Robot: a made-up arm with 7 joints. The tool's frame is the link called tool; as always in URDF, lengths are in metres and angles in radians. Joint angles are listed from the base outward.
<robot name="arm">
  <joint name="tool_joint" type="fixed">
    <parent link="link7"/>
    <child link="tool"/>
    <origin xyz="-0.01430 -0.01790 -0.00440"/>
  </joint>
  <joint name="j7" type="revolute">
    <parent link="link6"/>
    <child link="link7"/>
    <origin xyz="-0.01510 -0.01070 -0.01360"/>
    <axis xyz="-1 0 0"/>
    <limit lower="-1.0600" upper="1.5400"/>
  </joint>
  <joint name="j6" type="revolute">
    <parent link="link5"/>
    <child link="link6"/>
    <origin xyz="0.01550 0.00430 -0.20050"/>
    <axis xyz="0 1 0"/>
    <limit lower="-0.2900" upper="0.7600"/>
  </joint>
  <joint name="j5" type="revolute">
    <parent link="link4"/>
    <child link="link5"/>
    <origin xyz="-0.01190 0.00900 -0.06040"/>
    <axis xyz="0 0 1"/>
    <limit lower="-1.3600" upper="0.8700"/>
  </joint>
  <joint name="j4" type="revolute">
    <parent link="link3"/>
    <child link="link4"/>
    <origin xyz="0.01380 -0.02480 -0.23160"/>
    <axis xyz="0 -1 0"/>
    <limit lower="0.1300" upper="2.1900"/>
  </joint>
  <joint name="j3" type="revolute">
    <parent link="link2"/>
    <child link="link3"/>
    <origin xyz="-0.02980 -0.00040 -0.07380"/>
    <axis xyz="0 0 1"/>
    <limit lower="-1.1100" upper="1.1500"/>
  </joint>
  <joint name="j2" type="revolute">
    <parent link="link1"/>
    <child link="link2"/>
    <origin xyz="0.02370 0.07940 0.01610"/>
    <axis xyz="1 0 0"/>
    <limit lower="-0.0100" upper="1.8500"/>
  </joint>
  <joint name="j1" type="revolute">
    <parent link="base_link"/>
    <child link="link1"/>
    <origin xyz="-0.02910 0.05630 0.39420"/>
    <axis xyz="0 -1 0"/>
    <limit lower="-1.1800" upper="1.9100"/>
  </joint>
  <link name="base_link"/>
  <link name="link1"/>
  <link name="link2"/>
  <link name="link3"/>
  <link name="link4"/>
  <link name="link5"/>
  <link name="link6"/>
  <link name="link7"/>
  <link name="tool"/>
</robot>
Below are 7 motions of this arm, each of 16 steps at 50 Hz.
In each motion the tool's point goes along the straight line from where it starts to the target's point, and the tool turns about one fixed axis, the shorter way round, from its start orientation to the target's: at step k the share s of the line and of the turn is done. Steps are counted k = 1, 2, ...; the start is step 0. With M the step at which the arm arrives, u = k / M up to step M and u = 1 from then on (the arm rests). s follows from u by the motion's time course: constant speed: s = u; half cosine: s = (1 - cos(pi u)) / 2; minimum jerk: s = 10 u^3 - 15 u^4 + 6 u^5.
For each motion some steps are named. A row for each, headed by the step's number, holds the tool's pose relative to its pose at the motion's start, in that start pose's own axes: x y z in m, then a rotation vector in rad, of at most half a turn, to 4 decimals.
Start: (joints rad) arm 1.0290 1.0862 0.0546 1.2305 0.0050 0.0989 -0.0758
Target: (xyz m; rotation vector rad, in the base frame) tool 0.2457 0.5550 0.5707 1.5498 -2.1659 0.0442
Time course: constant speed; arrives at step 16
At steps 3, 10, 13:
3: -0.0008 0.0138 -0.0088 0.0285 -0.0448 -0.0049
10: -0.0028 0.0461 -0.0295 0.0950 -0.1494 -0.0162
13: -0.0036 0.0599 -0.0383 0.1234 -0.1942 -0.0210

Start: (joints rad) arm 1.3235 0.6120 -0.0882 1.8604 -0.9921 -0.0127 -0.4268
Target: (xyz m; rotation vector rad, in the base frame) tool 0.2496 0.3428 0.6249 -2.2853 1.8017 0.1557
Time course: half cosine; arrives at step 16
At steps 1, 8, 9, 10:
1: -0.0009 0.0001 0.0001 -0.0030 -0.0004 -0.0025
8: -0.0455 0.0069 0.0078 -0.1573 -0.0195 -0.1284
9: -0.0544 0.0083 0.0093 -0.1880 -0.0233 -0.1534
10: -0.0629 0.0096 0.0107 -0.2176 -0.0270 -0.1775

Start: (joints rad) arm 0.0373 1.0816 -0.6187 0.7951 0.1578 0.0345 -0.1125
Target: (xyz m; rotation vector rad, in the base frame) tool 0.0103 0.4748 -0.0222 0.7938 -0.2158 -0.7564
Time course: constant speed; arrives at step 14
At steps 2, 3, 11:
2: -0.0059 -0.0161 0.0076 -0.0200 0.0252 -0.0139
3: -0.0088 -0.0242 0.0114 -0.0299 0.0378 -0.0209
11: -0.0322 -0.0887 0.0417 -0.1098 0.1386 -0.0765

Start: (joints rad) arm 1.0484 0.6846 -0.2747 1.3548 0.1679 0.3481 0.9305
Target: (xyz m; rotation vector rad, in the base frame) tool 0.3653 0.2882 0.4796 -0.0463 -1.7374 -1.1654
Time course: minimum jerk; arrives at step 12
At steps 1, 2, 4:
1: 0.0003 0.0001 0.0001 0.0000 -0.0010 -0.0006
2: 0.0020 0.0007 0.0007 -0.0003 -0.0071 -0.0042
4: 0.0117 0.0042 0.0041 -0.0016 -0.0419 -0.0247

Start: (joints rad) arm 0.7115 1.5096 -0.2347 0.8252 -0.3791 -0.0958 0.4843
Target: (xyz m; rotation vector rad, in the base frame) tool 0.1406 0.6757 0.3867 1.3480 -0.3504 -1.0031
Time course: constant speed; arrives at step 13
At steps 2, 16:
2: -0.0055 -0.0077 -0.0018 -0.0119 0.0021 -0.0457
16: -0.0360 -0.0500 -0.0117 -0.0776 0.0136 -0.2972

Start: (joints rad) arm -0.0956 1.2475 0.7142 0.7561 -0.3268 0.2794 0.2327
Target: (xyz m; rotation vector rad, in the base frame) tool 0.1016 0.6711 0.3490 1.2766 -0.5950 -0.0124
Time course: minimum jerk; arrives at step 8
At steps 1, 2, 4, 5, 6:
1: 0.0001 0.0006 0.0000 -0.0002 -0.0008 0.0007
2: 0.0004 0.0041 -0.0002 -0.0013 -0.0051 0.0048
4: 0.0018 0.0198 -0.0010 -0.0065 -0.0248 0.0233
5: 0.0026 0.0287 -0.0014 -0.0094 -0.0359 0.0337
6: 0.0033 0.0355 -0.0018 -0.0117 -0.0445 0.0417

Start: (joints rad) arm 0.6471 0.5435 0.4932 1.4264 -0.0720 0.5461 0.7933
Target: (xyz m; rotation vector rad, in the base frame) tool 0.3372 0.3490 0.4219 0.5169 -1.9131 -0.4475
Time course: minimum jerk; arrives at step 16
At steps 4, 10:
4: 0.0097 -0.0035 -0.0028 0.0124 -0.0388 -0.0421
10: 0.0676 -0.0246 -0.0196 0.0866 -0.2714 -0.2946

